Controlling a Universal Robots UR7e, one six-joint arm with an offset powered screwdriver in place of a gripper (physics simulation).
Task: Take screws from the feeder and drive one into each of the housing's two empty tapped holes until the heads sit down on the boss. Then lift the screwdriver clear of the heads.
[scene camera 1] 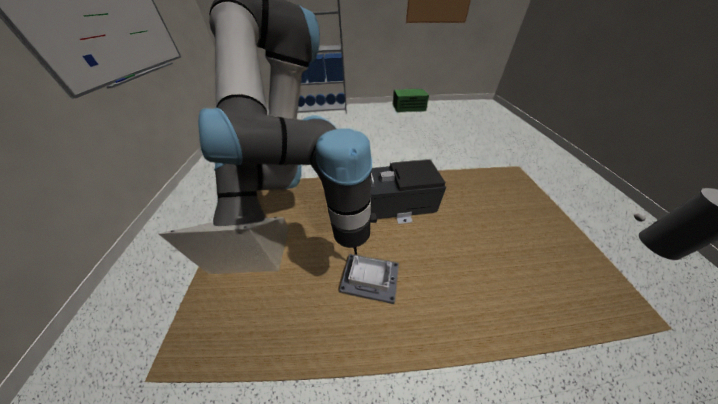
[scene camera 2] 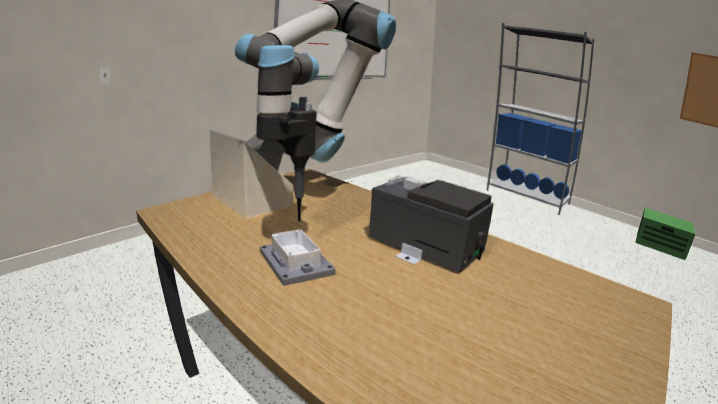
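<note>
The white open-topped housing (scene camera 1: 370,272) (scene camera 2: 303,260) sits on a dark grey fixture plate (scene camera 1: 370,295) (scene camera 2: 321,272) on the table. My screwdriver's tip (scene camera 1: 355,252) (scene camera 2: 299,219) points straight down, a little above the housing's back left corner as scene camera 1 shows it. A small gap shows between tip and housing in the scene camera 2 view. Whether a screw sits on the tip is too small to tell. The screws and tapped holes in the housing's corners are too small to make out. The black screw feeder (scene camera 1: 409,200) (scene camera 2: 416,223) stands behind and to the right of the housing.
A small light bracket (scene camera 1: 404,218) (scene camera 2: 410,253) lies at the feeder's front. A pale angled block (scene camera 1: 241,248) (scene camera 2: 230,173) stands by the arm's base. A dark cylinder (scene camera 1: 682,226) shows at the right of the scene camera 1 view. The wooden table (scene camera 1: 451,321) (scene camera 2: 426,326) carries the fixture and feeder.
</note>
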